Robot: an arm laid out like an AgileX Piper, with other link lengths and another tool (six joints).
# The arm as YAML. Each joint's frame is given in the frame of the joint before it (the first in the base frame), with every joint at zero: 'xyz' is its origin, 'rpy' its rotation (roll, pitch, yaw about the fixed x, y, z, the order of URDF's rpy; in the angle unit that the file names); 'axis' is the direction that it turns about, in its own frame. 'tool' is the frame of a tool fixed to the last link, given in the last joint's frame.
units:
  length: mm
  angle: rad
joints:
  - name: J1
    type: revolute
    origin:
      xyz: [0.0, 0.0, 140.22]
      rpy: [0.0, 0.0, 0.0]
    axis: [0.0, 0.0, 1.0]
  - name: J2
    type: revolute
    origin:
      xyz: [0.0, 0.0, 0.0]
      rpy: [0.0, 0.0, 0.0]
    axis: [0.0, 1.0, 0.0]
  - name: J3
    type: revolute
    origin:
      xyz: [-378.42, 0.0, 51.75]
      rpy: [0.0, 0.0, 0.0]
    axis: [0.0, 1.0, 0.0]
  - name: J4
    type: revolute
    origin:
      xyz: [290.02, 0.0, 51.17]
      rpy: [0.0, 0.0, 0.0]
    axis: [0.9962, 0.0, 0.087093]
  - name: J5
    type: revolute
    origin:
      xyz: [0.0, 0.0, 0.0]
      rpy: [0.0, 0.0, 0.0]
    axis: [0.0, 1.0, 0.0]
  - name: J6
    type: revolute
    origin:
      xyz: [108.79, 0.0, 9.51]
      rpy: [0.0, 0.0, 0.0]
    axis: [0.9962, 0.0, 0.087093]
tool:
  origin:
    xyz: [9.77, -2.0, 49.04]
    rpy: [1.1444, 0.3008, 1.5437]
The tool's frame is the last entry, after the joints.
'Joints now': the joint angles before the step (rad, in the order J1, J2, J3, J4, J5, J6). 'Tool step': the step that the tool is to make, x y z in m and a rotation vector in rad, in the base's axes. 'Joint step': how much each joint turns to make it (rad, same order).
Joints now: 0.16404 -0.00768 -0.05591 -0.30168 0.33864 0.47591
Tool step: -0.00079 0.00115 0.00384 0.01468 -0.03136 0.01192
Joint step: 0.00002 -0.00004 0.00068 0.01101 -0.03552 0.00003
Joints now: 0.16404 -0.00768 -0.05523 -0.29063 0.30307 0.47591
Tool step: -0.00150 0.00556 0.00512 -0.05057 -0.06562 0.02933
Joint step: -0.00002 -0.00002 0.01109 0.00723 -0.07551 -0.06524
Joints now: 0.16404 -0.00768 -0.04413 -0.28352 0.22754 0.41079
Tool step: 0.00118 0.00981 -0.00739 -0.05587 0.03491 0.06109
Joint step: 0.00000 -0.00001 0.00843 0.25418 0.02453 -0.30349
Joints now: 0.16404 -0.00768 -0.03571 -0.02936 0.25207 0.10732
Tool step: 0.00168 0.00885 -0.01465 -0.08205 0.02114 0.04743
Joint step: 0.00000 -0.00141 0.03571 0.14455 0.00239 -0.22326
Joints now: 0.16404 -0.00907 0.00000 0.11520 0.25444 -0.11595
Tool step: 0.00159 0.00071 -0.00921 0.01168 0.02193 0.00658
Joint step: 0.00004 0.00003 0.02305 0.03739 -0.00263 -0.02250
